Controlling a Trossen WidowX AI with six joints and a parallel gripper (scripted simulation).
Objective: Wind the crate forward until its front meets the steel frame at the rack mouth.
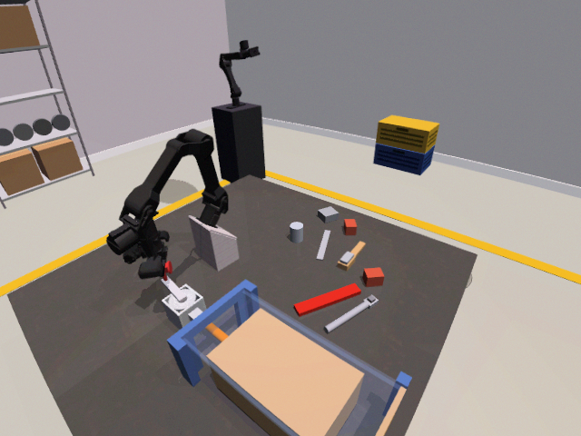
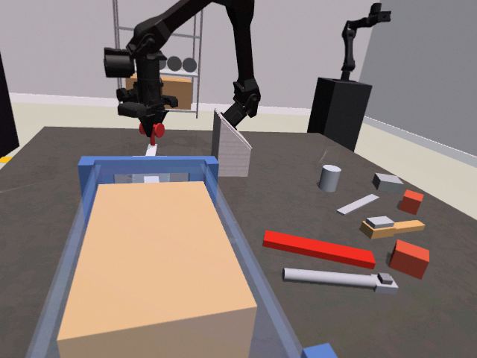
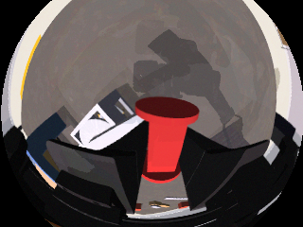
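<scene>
The winch handle is 40 mm ahead of my gripper tip and 20 mm below it. Round my gripper tip: white winch (90 mm ahead, 10 mm to the right, 100 mm below); then clear-panelled cubby (500 mm ahead, 50 mm to the left, 10 mm below); then red knob (10 mm above).
</scene>
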